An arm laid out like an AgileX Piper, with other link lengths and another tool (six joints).
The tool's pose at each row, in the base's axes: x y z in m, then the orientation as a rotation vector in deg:
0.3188 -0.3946 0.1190 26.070 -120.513 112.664
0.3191 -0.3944 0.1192 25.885 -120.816 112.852
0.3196 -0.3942 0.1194 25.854 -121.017 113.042
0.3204 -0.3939 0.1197 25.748 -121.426 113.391
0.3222 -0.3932 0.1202 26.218 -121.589 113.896
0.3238 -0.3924 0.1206 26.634 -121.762 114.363
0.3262 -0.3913 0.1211 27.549 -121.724 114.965
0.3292 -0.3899 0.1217 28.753 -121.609 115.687
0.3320 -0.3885 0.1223 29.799 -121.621 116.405
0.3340 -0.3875 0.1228 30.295 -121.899 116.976
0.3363 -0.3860 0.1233 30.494 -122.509 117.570
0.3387 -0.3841 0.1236 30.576 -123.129 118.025
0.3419 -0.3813 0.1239 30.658 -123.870 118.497
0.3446 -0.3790 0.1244 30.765 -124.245 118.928
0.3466 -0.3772 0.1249 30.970 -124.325 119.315
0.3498 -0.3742 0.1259 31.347 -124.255 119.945
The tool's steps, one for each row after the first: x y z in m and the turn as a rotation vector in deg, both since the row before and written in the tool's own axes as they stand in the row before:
-0.0002 -0.0003 -0.0002 -0.015 -0.130 0.334
-0.0004 -0.0004 -0.0002 0.037 -0.160 0.218
-0.0007 -0.0006 -0.0003 0.050 -0.290 0.441
-0.0016 -0.0011 -0.0006 0.280 -0.529 0.157
-0.0014 -0.0009 -0.0007 0.249 -0.491 0.166
-0.0022 -0.0013 -0.0010 0.443 -0.703 -0.073
-0.0027 -0.0016 -0.0012 0.563 -0.869 -0.159
-0.0026 -0.0015 -0.0011 0.503 -0.849 -0.022
-0.0018 -0.0012 -0.0008 0.281 -0.627 0.262
-0.0022 -0.0012 -0.0012 0.160 -0.640 0.573
-0.0024 -0.0011 -0.0015 0.067 -0.530 0.552
-0.0034 -0.0013 -0.0023 0.038 -0.600 0.631
-0.0028 -0.0013 -0.0018 0.136 -0.409 0.389
-0.0021 -0.0011 -0.0015 0.211 -0.295 0.161
-0.0033 -0.0019 -0.0024 0.410 -0.402 0.131

